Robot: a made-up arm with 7 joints.
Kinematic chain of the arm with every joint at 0, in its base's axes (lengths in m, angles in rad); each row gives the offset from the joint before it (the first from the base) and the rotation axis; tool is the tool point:
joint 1: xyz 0 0 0.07 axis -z
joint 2: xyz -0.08 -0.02 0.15 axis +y
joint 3: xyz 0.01 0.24 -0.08 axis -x
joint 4: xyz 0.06 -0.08 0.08 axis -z
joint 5: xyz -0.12 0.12 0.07 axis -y
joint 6: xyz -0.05 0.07 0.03 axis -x
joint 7: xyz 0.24 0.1 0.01 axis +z
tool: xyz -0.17 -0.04 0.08
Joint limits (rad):
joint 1: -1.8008..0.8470
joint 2: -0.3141..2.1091
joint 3: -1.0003..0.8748
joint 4: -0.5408..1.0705
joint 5: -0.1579..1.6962
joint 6: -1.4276..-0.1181
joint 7: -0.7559..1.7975
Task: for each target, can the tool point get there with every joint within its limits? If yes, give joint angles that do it. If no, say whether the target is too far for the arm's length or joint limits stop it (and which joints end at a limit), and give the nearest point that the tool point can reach.
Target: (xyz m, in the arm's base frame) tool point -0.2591 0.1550 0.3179
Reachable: yes | joints -1.3172 1.4650 -0.1114 0.3487 1.4368 -0.4607 0.6832
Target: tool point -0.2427 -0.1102 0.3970
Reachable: yes | joints -1.5325 0.1324 0.0714 -0.2913 0.0692 -1.3167 0.0686
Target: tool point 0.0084 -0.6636 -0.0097
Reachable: no: joint limits stop it (at a limit: joint 2, joint 3, joint 4, joint 5, joint 7) | nearest point 0.0055 -0.4360 0.1067 | short by 0.256 m
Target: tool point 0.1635 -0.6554 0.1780
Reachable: no: joint limits stop it (at a limit: joint 1, joint 3, joint 4, joint 7) | nearest point 0.0578 -0.4392 0.1945 | short by 0.241 m
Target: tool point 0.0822 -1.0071 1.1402
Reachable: no: too far | nearest point -0.1069 -0.3986 0.5040 | short by 0.900 m
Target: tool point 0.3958 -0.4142 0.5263
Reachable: no: joint limits stop it (at a limit: joint 1, joint 4, joint 5, joint 6, joint 7) | nearest point 0.1742 -0.2751 0.3886 | short by 0.296 m
